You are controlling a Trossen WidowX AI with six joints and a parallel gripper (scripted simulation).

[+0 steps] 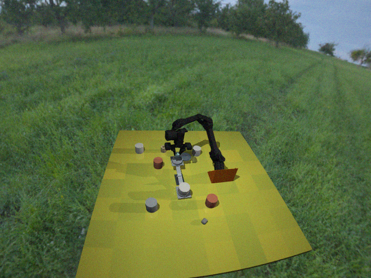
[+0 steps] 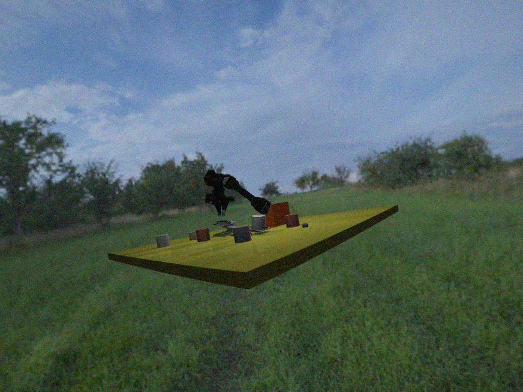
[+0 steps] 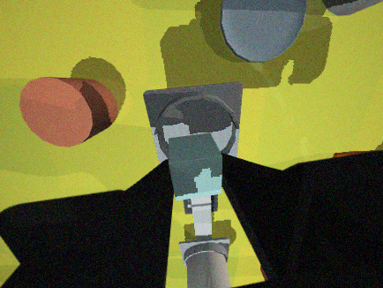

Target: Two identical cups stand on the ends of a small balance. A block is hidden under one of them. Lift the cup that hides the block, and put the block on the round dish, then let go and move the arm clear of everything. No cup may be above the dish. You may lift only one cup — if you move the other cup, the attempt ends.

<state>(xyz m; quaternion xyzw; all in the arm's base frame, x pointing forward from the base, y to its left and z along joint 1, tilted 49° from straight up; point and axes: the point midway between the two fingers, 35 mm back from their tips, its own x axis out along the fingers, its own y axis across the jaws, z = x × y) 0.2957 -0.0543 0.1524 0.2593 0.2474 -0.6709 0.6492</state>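
The pale blue round dish is 120 mm to the right of my gripper tip, 120 mm below it and 100 mm behind it. The rest, counted from my gripper tip: tan spool 220 mm to the right, 100 mm below, 60 mm ahead; small balance 120 mm to the left, 100 mm below; pale teal block 10 mm above.
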